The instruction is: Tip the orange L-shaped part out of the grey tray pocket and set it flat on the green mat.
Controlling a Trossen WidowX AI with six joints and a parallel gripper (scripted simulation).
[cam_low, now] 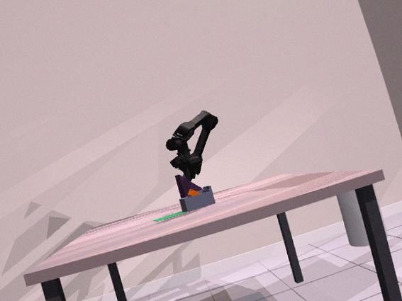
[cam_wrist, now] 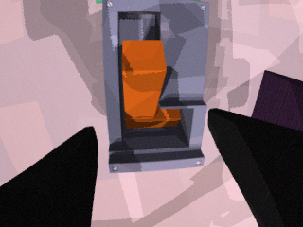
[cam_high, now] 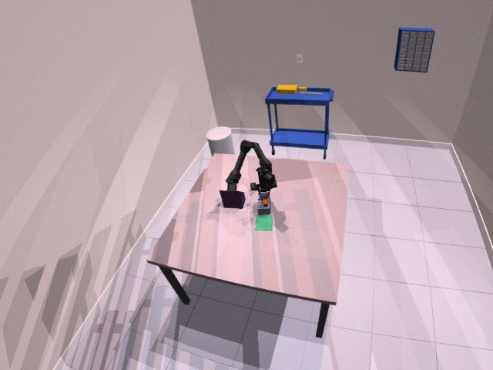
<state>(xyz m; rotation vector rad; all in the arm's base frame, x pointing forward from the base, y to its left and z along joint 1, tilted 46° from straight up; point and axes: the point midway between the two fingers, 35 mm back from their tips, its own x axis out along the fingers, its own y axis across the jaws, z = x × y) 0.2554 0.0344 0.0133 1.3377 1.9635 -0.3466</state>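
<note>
The orange L-shaped part lies 2 cm behind my gripper tip, 2 cm to the left of it and 10 cm below it. The rest, counted from my gripper tip: green mat 3 cm ahead, 15 cm to the right, 16 cm below.
</note>
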